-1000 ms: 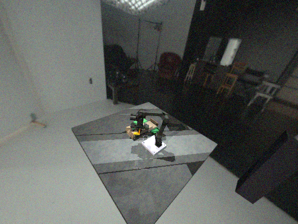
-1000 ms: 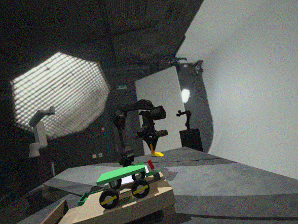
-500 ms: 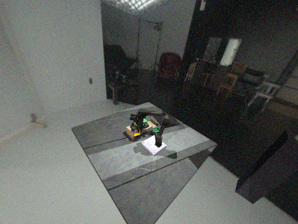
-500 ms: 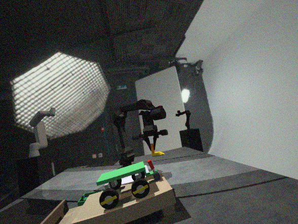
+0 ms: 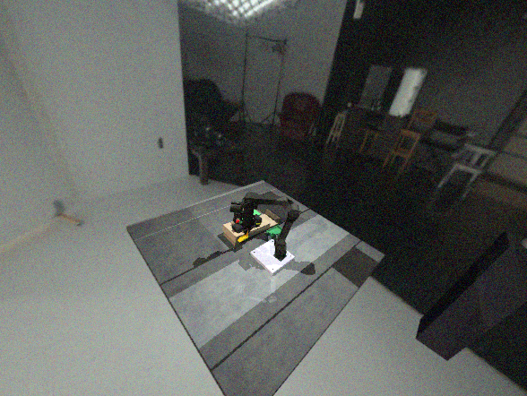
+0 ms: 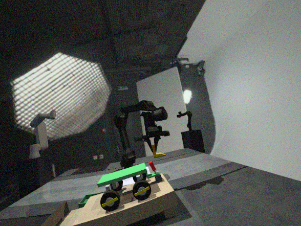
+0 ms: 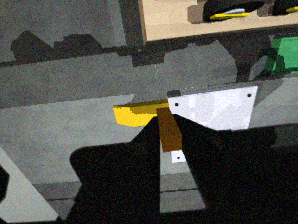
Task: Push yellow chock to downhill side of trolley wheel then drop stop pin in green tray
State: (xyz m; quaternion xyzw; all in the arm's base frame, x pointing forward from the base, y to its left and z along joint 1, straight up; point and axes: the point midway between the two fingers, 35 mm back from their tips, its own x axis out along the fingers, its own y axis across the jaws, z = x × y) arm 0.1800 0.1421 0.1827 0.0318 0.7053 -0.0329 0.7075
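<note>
My gripper tip is now 14 cm short of the trolley, 16 cm to the left of it and 6 cm above it. The rest, counted from my gripper tip: red-headed stop pin (13 cm ahead, 4 cm to the right, 4 cm below); yellow chock (2 cm to the left, 1 cm below); tan ramp (14 cm ahead, 16 cm to the right, 13 cm below).
</note>
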